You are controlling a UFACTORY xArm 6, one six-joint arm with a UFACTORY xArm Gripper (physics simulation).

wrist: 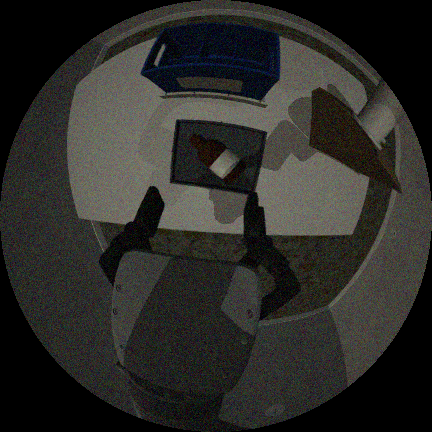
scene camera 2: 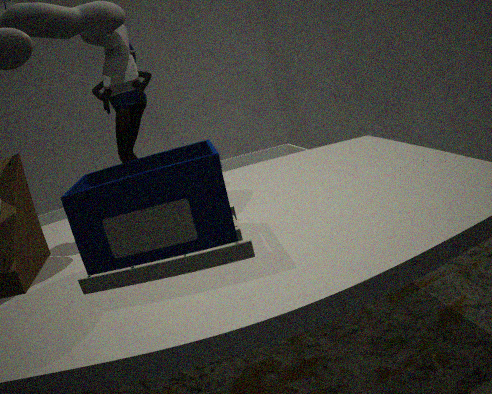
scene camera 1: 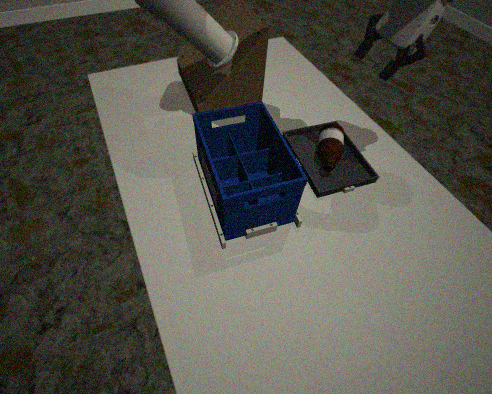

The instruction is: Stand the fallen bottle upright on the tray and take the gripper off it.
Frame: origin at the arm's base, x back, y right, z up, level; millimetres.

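Seen in the pictures: gripper, between the fingertips: (wrist: 201, 197) (scene camera 2: 124, 106) (scene camera 1: 369, 67); arm's base, origin of its link: (wrist: 366, 130) (scene camera 1: 223, 50).
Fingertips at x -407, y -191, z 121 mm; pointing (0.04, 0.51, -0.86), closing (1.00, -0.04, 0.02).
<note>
Pixels of each thing's middle, then the offset from my fingertips to it.
- brown bottle, middle of its body: (wrist: 214, 154) (scene camera 1: 329, 149) dx -5, dy +33, dz -247 mm
- blue crate, middle of its body: (scene camera 2: 151, 211) (scene camera 1: 244, 168) (wrist: 215, 58) dx -4, dy +316, dz -202 mm
A brown bottle (scene camera 1: 330, 152) (wrist: 210, 151) with a white label lies on its side on a dark rectangular tray (scene camera 1: 306, 146) (wrist: 184, 172). In the wrist view its neck points to the upper left, and its base is at the lower right. My gripper (scene camera 1: 370, 67) (wrist: 201, 197) is open and empty, raised beyond the tray and apart from the bottle. In scene camera 2 the gripper (scene camera 2: 125, 106) shows above and behind the crate, partly merged with a dark figure. The bottle and tray do not show in that view.
A blue crate (scene camera 1: 260, 210) (scene camera 2: 210, 192) (wrist: 257, 82) with inner dividers stands beside the tray, with low rails along its base. A brown wooden block (scene camera 1: 250, 72) (scene camera 2: 22, 225) (wrist: 330, 125) stands past the crate's end, near a pale cylinder (scene camera 1: 197, 32) (wrist: 377, 120). A person's dark legs (scene camera 2: 128, 132) show behind the crate.
</note>
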